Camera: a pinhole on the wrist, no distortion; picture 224 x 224 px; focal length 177.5 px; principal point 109.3 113.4 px. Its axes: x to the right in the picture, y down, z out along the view. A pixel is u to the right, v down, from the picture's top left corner.
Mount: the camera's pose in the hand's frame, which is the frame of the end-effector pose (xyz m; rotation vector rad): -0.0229 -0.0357 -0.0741 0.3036 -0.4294 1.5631
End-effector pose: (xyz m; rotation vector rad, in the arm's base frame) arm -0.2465 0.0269 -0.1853 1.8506 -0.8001 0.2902
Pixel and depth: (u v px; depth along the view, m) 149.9 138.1 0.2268
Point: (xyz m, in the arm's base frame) -0.2661 -0.0566 -0.3537
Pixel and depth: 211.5 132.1 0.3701
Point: -0.3681 -0.2428 -0.3923
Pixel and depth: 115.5 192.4 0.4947
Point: -0.3554 -0.1272 -0.6628
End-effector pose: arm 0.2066 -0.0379 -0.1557 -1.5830 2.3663 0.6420
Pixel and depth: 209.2 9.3 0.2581
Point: 0.1722 -0.0194 -0.4087
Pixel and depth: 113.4 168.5 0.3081
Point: 0.4054 0.1152 -0.3085
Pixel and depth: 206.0 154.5 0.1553
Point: 0.2576 0.0593 -0.2194
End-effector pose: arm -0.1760 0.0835 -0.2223 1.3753 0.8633 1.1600
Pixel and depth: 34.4 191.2 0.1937
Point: -0.1326 -0.0145 -0.4319
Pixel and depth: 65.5 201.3 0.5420
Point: 0.0971 -0.2539 -0.6500
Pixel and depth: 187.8 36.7 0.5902
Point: 0.4430 0.1020 -0.2189
